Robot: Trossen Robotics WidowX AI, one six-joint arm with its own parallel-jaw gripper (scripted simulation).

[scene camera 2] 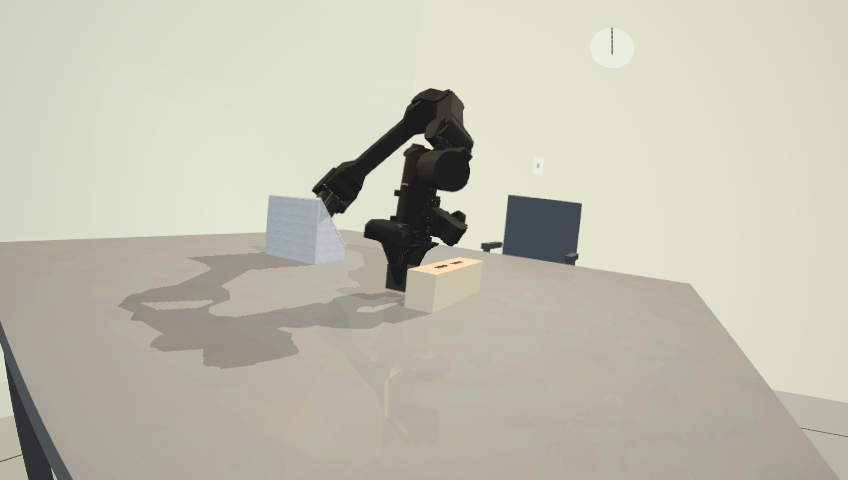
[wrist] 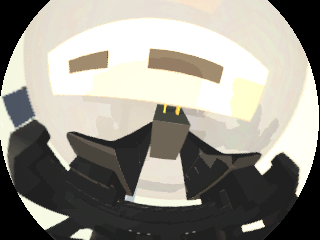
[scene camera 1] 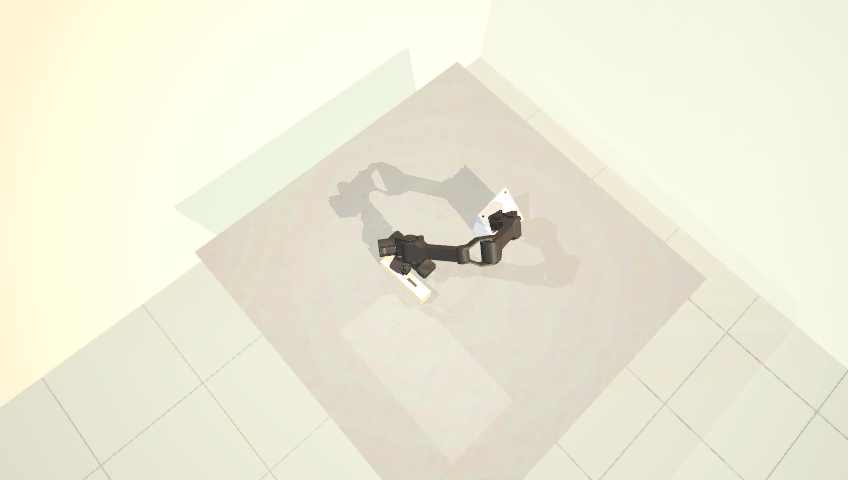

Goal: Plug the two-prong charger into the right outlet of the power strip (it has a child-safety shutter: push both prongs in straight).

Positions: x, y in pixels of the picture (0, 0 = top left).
My gripper [scene camera 2: 403, 283] holds a dark two-prong charger [wrist: 170, 127].
